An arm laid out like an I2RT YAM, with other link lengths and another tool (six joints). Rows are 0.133 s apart.
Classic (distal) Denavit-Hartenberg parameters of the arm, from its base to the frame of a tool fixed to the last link. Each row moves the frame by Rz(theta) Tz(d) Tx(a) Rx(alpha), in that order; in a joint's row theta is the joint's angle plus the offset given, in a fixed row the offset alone. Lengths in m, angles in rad.
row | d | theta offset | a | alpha
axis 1 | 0.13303 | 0 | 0.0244 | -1.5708
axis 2 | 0 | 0 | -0.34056 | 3.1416
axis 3 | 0 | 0.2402 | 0.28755 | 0
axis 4 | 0.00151 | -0.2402 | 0.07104 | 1.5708
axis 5 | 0.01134 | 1.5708 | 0 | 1.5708
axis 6 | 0.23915 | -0.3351 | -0.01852 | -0.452
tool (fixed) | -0.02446 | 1.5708 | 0 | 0
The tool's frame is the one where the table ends.
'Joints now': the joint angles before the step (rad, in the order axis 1, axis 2, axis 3, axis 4, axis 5, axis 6). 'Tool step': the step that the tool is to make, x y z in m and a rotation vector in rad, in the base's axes. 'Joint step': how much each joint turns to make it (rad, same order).
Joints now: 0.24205, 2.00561, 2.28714, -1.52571, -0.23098, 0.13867
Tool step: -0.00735, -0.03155, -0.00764, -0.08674, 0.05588, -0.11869
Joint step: -0.01565, -0.00458, 0.00192, -0.06677, 0.09842, 0.07896
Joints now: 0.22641, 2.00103, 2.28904, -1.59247, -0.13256, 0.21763
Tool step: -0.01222, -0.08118, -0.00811, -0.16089, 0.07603, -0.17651
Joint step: -0.09079, -0.00726, -0.00153, -0.10681, 0.15945, 0.05303
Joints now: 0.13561, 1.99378, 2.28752, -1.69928, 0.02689, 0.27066
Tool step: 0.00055, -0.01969, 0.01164, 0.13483, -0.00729, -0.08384
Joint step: -0.10757, -0.01831, 0.00000, 0.00000, -0.13580, 0.00000
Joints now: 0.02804, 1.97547, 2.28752, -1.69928, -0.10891, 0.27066
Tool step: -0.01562, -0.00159, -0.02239, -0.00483, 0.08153, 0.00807
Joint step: -0.00230, -0.01220, -0.09497, -0.00001, 0.00114, -0.01070
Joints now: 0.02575, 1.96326, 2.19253, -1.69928, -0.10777, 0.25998
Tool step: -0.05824, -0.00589, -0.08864, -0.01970, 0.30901, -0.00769
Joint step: -0.00458, 0.00077, -0.34066, 0.03242, 0.01221, 0.00381
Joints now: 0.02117, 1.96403, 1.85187, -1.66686, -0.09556, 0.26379
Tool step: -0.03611, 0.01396, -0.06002, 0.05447, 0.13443, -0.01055
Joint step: 0.00572, -0.00001, -0.25523, 0.12209, -0.05989, 0.00000
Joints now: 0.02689, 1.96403, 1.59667, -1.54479, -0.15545, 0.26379
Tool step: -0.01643, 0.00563, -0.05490, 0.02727, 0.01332, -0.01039
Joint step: -0.00037, -0.00001, -0.20637, 0.19378, -0.02938, 0.00001
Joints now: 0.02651, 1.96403, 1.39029, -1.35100, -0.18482, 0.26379
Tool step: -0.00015, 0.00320, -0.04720, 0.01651, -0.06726, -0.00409
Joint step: 0.00000, 0.00037, -0.15906, 0.22697, -0.01526, -0.00076
